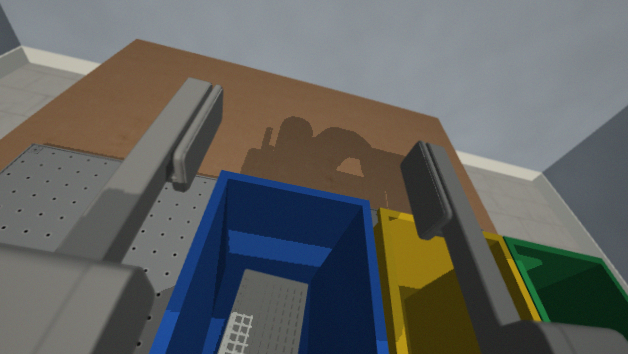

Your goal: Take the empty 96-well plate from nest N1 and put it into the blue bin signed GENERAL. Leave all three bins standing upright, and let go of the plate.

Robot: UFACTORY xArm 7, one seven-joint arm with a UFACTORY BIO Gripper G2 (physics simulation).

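Frame: origin at the arm's base, x ahead, y left, z up, level; millimetres.
Where they show: hand, tool point: (321,162).
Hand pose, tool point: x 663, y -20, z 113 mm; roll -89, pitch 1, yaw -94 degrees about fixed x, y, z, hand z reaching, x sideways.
After its pixels a point has its place.
The 96-well plate (275,310) {x 678, y -42, z -156 mm} lies inside the blue bin (295,190) {x 726, y -29, z 18 mm}, low down on its floor, partly lit at its left side; its near end is cut off by the lower frame edge. The blue bin stands upright. My gripper (312,165) {x 663, y -20, z 113 mm} is open with a wide gap between its two fingers, and nothing is held between them. It is above the bin, apart from the plate. The GENERAL sign and nest N1 do not show.
A yellow bin (425,250) {x 705, y -175, z -24 mm} stands upright just right of the blue bin, partly behind the right finger. A green bin (585,290) {x 667, y -356, z -11 mm} stands upright at the far right. A perforated grey deck (37,195) {x 802, y 285, z -162 mm} lies at the left on the brown table (150,75) {x 1163, y 279, z -175 mm}.
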